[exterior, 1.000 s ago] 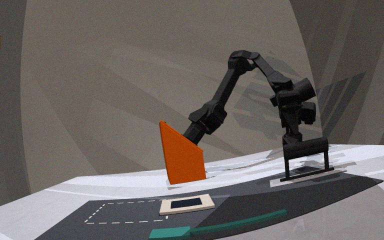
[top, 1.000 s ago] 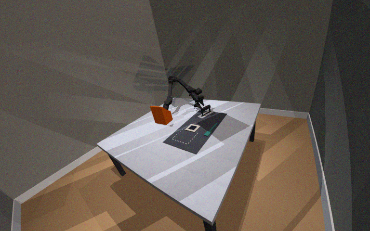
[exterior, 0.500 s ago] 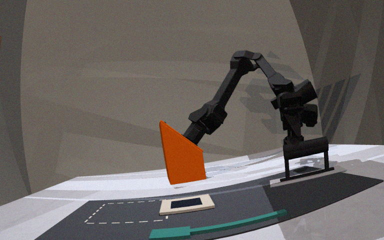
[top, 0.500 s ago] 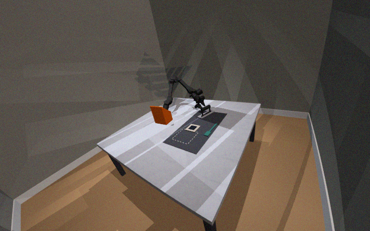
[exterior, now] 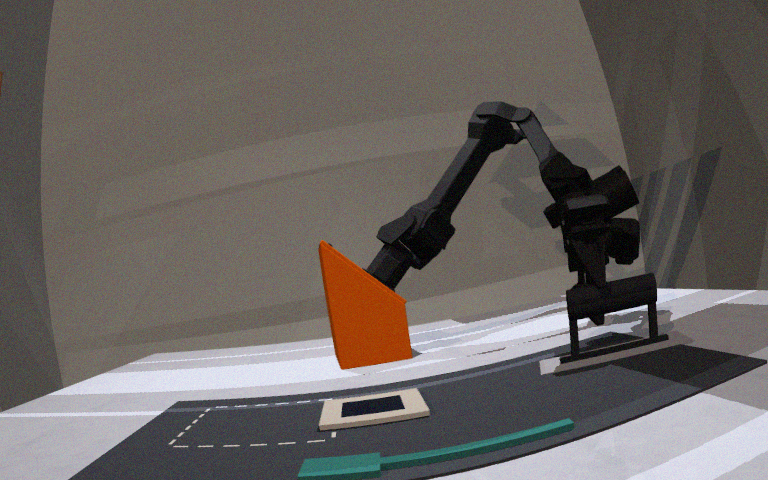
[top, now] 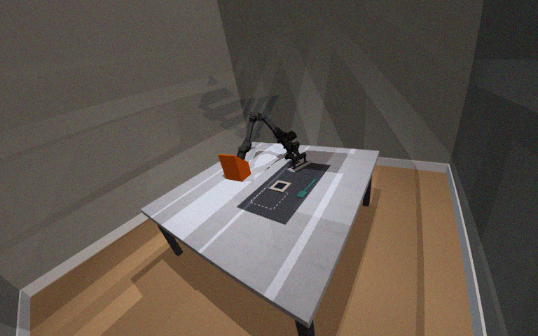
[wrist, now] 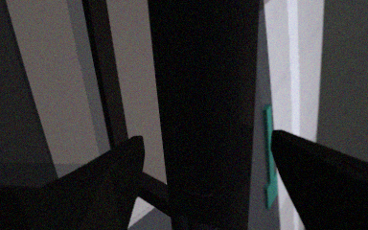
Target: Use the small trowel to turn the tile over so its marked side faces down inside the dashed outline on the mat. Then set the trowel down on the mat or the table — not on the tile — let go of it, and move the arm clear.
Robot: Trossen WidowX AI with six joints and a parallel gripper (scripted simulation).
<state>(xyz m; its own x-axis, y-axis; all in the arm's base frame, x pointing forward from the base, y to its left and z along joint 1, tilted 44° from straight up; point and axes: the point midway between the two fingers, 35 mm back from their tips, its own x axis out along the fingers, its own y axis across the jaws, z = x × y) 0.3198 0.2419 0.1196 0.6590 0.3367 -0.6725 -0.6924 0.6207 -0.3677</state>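
My gripper tip is 23 cm to the left of the dark mat, 8 cm above it and 5 cm short of it. Round my gripper tip: teal trowel 25 cm to the right, 19 cm ahead, 6 cm below; then beige tile 28 cm to the right, 6 cm below, 2 cm ahead.
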